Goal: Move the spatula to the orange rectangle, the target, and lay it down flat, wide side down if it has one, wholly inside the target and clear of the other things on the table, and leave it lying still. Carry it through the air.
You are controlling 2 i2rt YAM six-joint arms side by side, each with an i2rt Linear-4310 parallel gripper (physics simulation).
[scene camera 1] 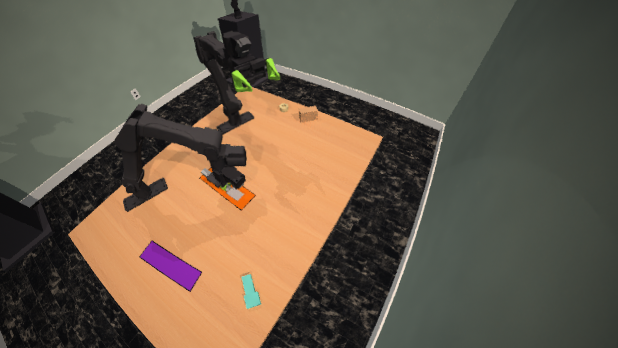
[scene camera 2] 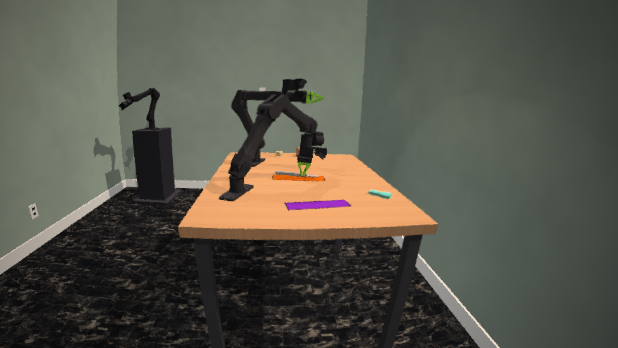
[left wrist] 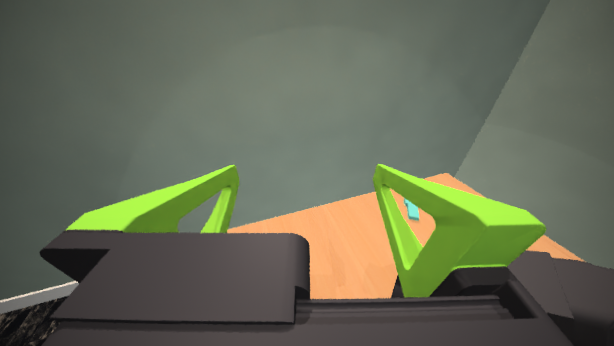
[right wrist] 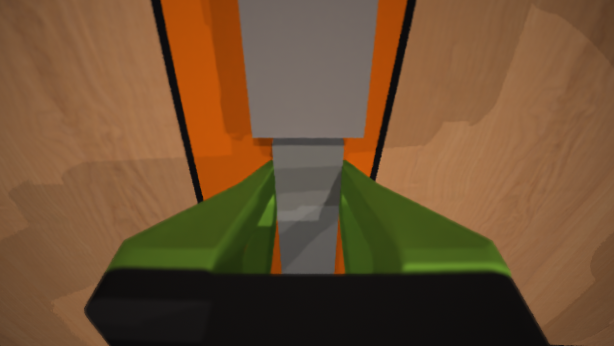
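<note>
The grey spatula is level, wide blade toward the lower right in scene camera 1, over the orange rectangle. It looks slightly above the surface, with its shadow beside it. Its handle end, partly hidden by the arm in scene camera 1, is at the rectangle's upper-left end; I cannot tell whether it is wholly inside. My right gripper points down, shut on the spatula's handle near the blade. My left gripper is open, empty and raised.
A purple rectangle lies on the table. A turquoise spatula-shaped thing lies near the table's edge. A small brown block and a pale ring are at the table's far end.
</note>
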